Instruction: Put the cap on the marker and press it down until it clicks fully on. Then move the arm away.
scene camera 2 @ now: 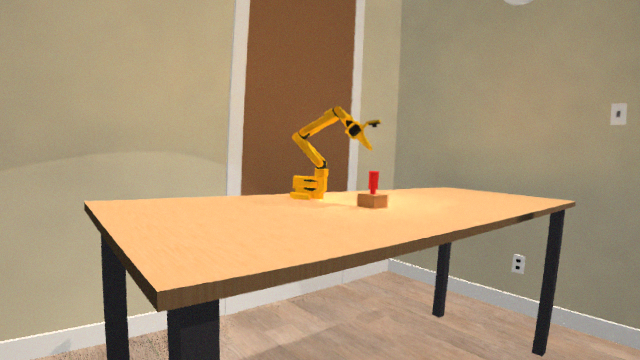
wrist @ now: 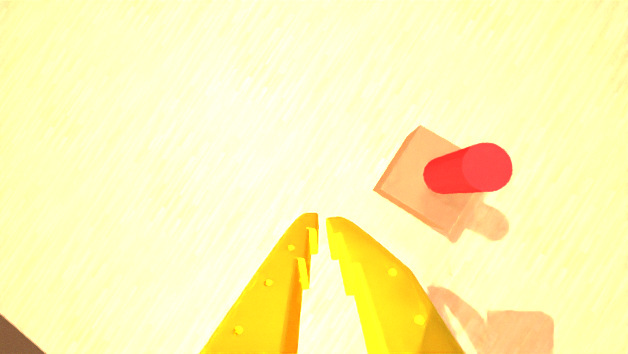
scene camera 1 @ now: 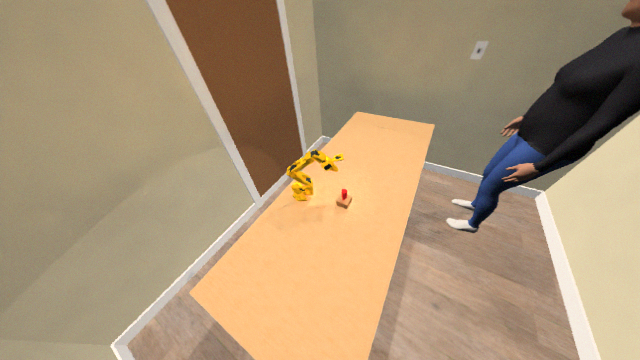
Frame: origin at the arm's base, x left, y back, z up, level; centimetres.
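Seen in the pictures: hand, its tool point: (scene camera 2: 370, 149) (wrist: 317, 227) (scene camera 1: 337, 169); arm's base, origin of its link: (scene camera 2: 310, 198) (scene camera 1: 305, 195).
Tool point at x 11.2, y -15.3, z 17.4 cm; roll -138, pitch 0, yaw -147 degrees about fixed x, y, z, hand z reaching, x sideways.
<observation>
Pixels of each thing's top centre, then the offset from my tool point to it. Level surfaces: height alone.
- red cap, centre of its top: (wrist: 485, 167) (scene camera 2: 374, 171) (scene camera 1: 344, 190) dy -6.9, dx -5.9, dz -6.7 cm
- marker, centre of its top: (scene camera 2: 373, 172) dy -6.8, dx -5.9, dz -7.2 cm
- brown block, centre of its top: (wrist: 434, 177) (scene camera 2: 372, 194) (scene camera 1: 344, 198) dy -6.8, dx -5.9, dz -13.5 cm
- long table, height of its surface: dz -17.4 cm
The red cap (scene camera 1: 344, 193) (scene camera 2: 374, 179) (wrist: 487, 167) stands upright on the marker, above the brown block. In scene camera 2 a narrower red part, the marker (scene camera 2: 373, 191), shows between the cap and the block. How tightly the cap sits cannot be told. The brown block (scene camera 1: 343, 203) (scene camera 2: 367, 201) (wrist: 407, 175) rests on the table. My gripper (scene camera 1: 337, 169) (scene camera 2: 371, 148) (wrist: 322, 218) is shut with nothing between its jaws. It hangs above the table, higher than the cap and apart from it; in the wrist view the cap lies to the right beyond the tips.
The arm's base (scene camera 1: 302, 191) (scene camera 2: 309, 187) stands on the long table (scene camera 1: 320, 280) (scene camera 2: 225, 240) near its door-side edge. A person (scene camera 1: 575, 85) stands past the table's opposite side. A brown door (scene camera 1: 240, 75) (scene camera 2: 297, 75) is behind the arm.
</observation>
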